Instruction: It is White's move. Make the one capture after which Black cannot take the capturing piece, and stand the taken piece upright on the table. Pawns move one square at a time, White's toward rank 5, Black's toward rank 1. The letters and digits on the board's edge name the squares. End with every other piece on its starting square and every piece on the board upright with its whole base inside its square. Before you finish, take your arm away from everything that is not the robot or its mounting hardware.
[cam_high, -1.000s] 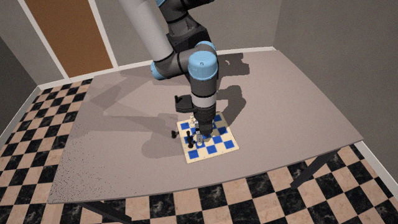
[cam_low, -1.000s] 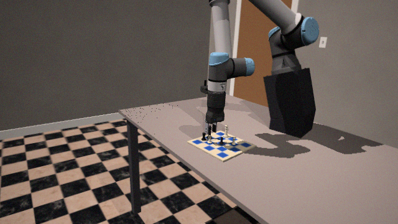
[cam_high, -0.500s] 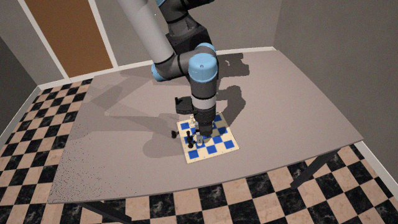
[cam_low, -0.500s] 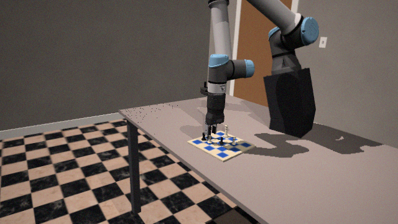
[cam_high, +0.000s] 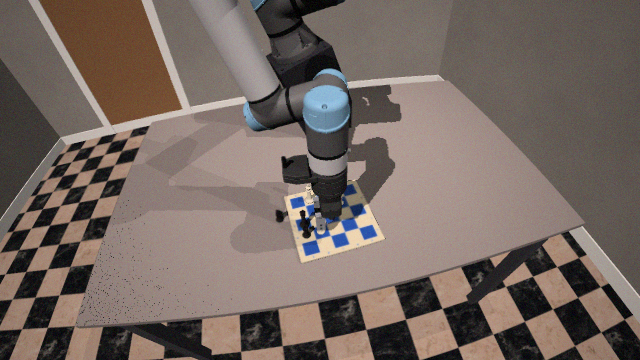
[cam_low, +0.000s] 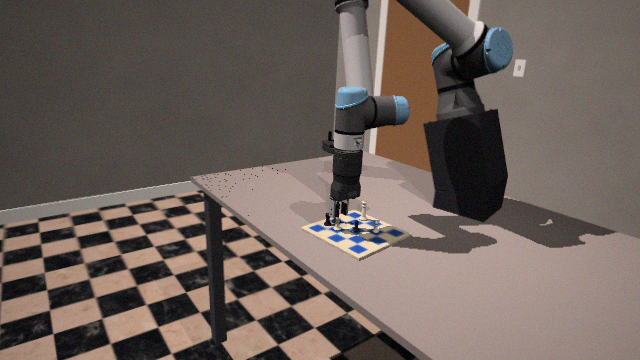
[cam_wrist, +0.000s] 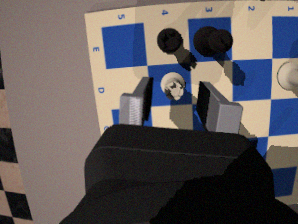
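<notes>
Now: the tall black piece 20 mm behind my hand, 40 mm to the right of it and 30 mm below it. From my hand the other things lie so: blue-and-cream chessboard (40 mm behind, 30 mm to the left, 60 mm below); black pawn (40 mm behind, 30 mm to the left, 40 mm below); tall white piece (110 mm behind, 30 mm to the right, 30 mm below).
</notes>
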